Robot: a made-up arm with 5 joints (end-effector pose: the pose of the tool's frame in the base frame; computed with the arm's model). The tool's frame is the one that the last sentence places.
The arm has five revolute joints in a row. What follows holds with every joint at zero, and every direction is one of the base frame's. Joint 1 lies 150 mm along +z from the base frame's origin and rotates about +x. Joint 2 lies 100 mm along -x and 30 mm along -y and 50 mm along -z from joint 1 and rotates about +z. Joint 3 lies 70 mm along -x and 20 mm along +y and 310 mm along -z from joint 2 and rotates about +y. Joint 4 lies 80 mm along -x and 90 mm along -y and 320 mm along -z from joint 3 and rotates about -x. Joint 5 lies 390 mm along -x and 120 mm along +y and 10 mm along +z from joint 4 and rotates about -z. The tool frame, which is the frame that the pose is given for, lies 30 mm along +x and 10 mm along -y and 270 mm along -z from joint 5; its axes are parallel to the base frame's.
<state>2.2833 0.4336 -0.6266 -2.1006 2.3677</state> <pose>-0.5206 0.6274 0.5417 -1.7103 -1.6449 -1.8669</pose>
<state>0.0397 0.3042 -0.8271 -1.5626 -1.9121</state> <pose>-0.4083 0.1062 -0.6682 0.7471 -2.0821 2.1393</pose>
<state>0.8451 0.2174 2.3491 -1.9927 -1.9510</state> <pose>0.0801 0.0564 0.2570 2.1082 0.3506 -0.3171</pose>
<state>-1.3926 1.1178 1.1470 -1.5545 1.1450</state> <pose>-0.4808 -0.0975 0.5134 -1.1606 0.7264 -1.8937</pose>
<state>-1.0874 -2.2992 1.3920 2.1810 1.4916</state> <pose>-0.0863 0.2855 -0.2507 -1.9390 0.5741 -2.1334</pose>
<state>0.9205 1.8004 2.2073 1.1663 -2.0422</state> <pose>0.1974 -0.4077 0.2010 0.9907 -1.4962 -1.2479</pose>
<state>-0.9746 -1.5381 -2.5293 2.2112 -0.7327</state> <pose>-0.4429 -0.5982 0.3340 0.8646 0.8410 1.9286</pose>
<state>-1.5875 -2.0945 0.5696 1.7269 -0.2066</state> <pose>-0.0726 -0.4675 -0.5495 -1.2733 0.6646 -2.1249</pose>
